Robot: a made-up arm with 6 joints.
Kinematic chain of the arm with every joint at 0, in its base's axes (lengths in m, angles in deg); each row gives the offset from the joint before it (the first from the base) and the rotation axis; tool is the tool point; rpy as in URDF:
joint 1: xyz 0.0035 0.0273 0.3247 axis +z
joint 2: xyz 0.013 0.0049 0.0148 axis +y
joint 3: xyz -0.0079 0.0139 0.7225 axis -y
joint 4: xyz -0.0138 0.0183 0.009 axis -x
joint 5: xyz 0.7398 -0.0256 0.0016 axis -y
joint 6: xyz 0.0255 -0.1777 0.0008 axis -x
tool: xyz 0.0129 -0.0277 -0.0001 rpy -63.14 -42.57 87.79
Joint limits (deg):
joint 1: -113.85..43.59
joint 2: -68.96..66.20
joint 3: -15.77..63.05
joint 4: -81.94..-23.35
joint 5: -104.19..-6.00
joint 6: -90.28..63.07
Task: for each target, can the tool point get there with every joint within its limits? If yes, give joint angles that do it. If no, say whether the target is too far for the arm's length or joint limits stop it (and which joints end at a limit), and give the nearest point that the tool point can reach.
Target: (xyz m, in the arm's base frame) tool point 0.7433 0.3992 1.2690
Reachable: yes | joints 29.80 5.53 36.25 -61.46 -71.47 34.12
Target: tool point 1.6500 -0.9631 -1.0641
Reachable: no: too far | nearest point 0.9836 -0.5623 -0.0054 | short by 1.314 m
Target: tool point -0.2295 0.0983 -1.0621
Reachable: no: joint limits stop it (at a limit: joint 1, joint 2, joint 3) | nearest point -0.2562 -0.4798 -0.1484 | short by 1.082 m
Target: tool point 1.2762 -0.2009 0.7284
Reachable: yes | joints -6.20 45.69 49.72 -47.25 -79.11 50.57
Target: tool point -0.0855 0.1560 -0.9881
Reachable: no: joint limits stop it (at a limit: joint 1, joint 2, joint 3, joint 4) | nearest point 0.3986 0.4233 -0.1483 | short by 1.005 m
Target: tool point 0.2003 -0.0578 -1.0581
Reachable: no: joint limits stop it (at a limit: joint 2, joint 3, joint 4) | nearest point 0.5228 -0.1973 -0.1522 | short by 0.972 m
